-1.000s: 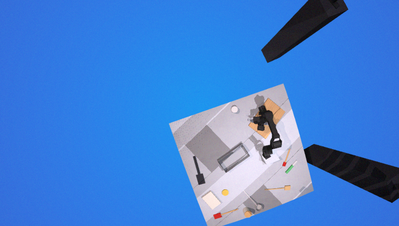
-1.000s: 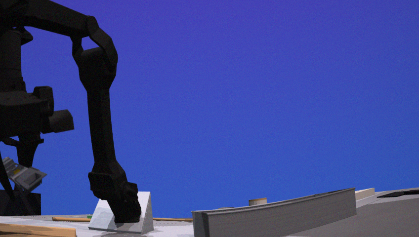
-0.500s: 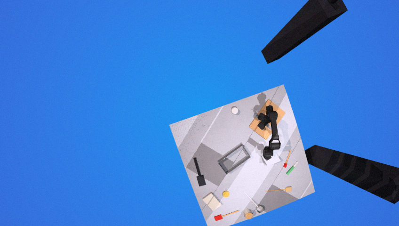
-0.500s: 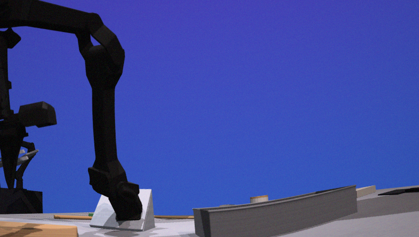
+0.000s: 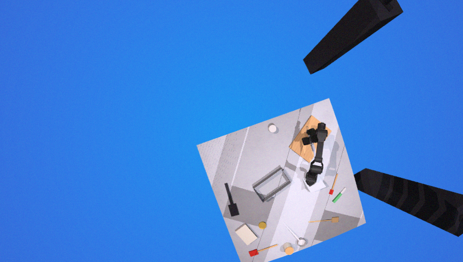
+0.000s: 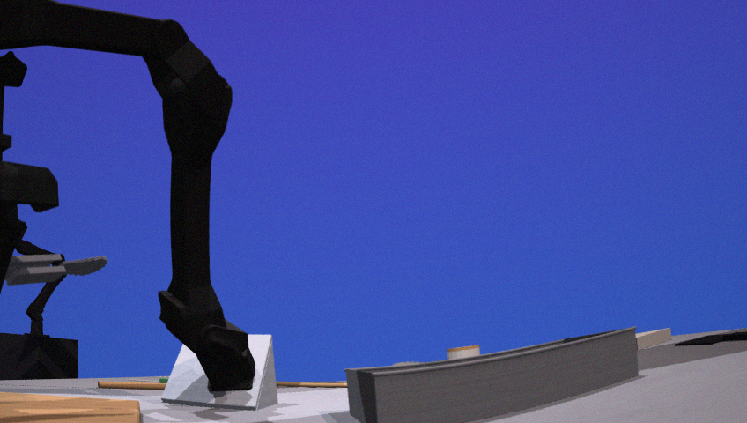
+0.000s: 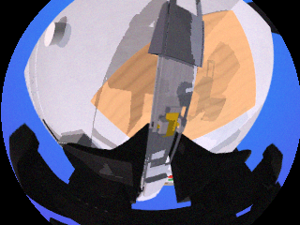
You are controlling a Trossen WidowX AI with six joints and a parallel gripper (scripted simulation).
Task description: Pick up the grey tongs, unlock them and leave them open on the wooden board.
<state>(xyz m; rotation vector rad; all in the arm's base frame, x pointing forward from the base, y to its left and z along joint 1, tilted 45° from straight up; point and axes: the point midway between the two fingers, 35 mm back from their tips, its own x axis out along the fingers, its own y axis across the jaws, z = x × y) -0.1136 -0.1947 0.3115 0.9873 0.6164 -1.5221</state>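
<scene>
The yellow lock piece is 30 mm to the right of my gripper tip, 30 mm above it and 10 mm behind it. Also, from my gripper tip: green-handled tool 620 mm to the left, 120 mm behind, 80 mm below; grey roasting tin 440 mm ahead, 220 mm to the left, 60 mm below; wooden board 80 mm below, 60 mm behind, 10 mm to the left.
</scene>
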